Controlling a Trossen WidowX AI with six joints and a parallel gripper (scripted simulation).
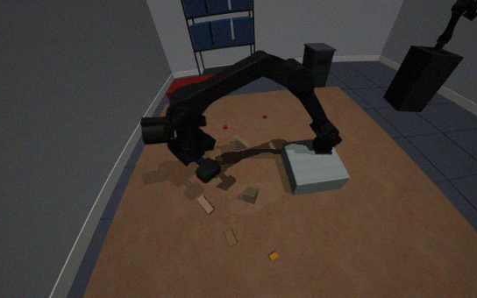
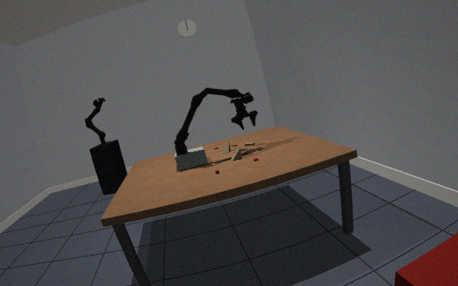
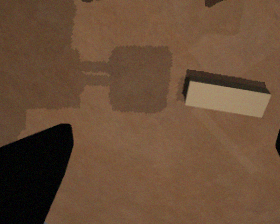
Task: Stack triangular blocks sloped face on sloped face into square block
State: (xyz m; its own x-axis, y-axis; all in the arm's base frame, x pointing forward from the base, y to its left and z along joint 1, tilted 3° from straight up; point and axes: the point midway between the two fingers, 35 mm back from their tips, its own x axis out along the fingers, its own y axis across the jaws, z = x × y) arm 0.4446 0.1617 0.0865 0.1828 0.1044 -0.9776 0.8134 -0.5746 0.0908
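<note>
The tan triangular block lies 110 mm behind my gripper tip, 250 mm to the right of it and 110 mm below it. Round my gripper tip: small red piece: 10 mm behind, 390 mm to the right, 120 mm below; then small orange block: 260 mm behind, 200 mm to the left, 120 mm below.
</note>
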